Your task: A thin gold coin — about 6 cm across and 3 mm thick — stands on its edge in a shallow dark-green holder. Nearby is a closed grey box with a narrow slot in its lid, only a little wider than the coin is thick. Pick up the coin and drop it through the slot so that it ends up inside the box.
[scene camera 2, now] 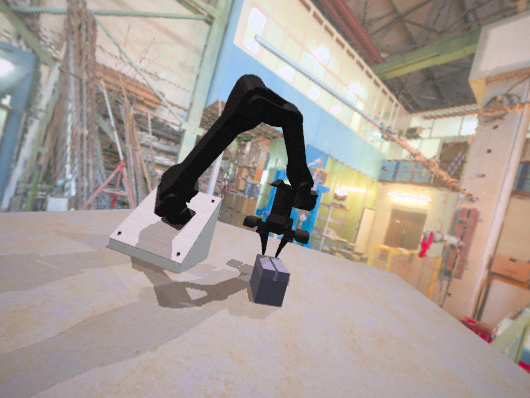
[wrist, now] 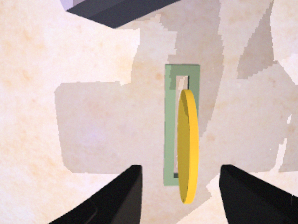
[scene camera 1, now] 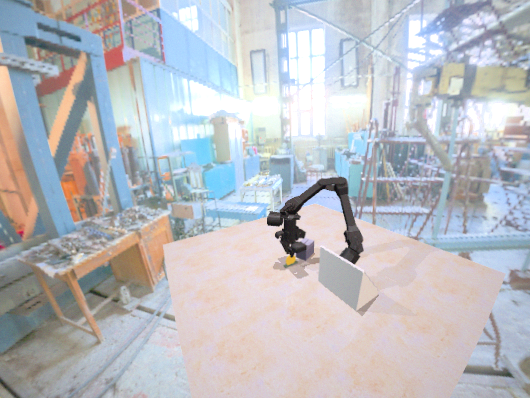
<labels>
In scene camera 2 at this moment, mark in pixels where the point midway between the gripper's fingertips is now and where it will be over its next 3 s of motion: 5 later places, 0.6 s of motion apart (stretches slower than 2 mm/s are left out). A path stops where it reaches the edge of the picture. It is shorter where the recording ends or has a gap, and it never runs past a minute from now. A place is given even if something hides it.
My gripper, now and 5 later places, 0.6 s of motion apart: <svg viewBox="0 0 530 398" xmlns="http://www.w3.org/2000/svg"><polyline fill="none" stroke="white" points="269,257 266,267 264,270 267,263 270,249 273,239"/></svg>
</labels>
